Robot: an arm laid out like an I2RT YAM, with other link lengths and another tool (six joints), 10 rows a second.
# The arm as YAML. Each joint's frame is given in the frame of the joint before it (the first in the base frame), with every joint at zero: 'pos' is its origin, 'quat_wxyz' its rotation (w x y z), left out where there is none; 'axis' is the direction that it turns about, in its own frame. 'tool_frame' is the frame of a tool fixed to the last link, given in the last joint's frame.
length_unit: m
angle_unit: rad
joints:
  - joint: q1
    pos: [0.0, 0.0, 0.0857]
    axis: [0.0, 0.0, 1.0]
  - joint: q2
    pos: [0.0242, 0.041, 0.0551]
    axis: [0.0, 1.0, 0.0]
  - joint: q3
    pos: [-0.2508, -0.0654, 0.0]
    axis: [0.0, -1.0, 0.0]
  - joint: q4
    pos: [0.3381, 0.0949, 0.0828]
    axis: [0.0, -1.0, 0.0]
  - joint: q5
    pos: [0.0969, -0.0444, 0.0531]
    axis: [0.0, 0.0, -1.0]
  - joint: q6
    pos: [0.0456, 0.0, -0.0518]
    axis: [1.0, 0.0, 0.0]
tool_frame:
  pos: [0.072, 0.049, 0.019]
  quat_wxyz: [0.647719, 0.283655, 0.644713, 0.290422]
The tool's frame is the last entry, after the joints.
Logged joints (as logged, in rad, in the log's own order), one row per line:
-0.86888 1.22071 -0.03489 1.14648 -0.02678 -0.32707
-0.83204 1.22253 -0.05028 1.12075 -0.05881 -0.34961
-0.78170 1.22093 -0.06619 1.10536 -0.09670 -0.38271
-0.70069 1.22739 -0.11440 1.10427 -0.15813 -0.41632
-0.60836 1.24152 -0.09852 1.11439 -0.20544 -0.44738
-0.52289 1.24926 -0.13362 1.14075 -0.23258 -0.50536
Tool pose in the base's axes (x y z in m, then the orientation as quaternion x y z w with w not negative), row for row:
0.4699 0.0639 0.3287 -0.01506 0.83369 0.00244 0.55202
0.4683 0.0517 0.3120 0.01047 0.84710 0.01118 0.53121
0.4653 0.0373 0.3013 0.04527 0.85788 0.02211 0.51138
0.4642 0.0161 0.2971 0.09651 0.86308 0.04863 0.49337
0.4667 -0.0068 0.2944 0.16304 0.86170 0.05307 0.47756
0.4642 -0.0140 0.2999 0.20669 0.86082 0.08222 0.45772
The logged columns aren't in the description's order. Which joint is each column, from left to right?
Columns, left to right: q6, q2, q5, q3, q1, q4.
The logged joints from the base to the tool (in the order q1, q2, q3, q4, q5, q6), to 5 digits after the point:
-0.02678 1.22071 1.14648 -0.32707 -0.03489 -0.86888
-0.05881 1.22253 1.12075 -0.34961 -0.05028 -0.83204
-0.09670 1.22093 1.10536 -0.38271 -0.06619 -0.78170
-0.15813 1.22739 1.10427 -0.41632 -0.11440 -0.70069
-0.20544 1.24152 1.11439 -0.44738 -0.09852 -0.60836
-0.23258 1.24926 1.14075 -0.50536 -0.13362 -0.52289

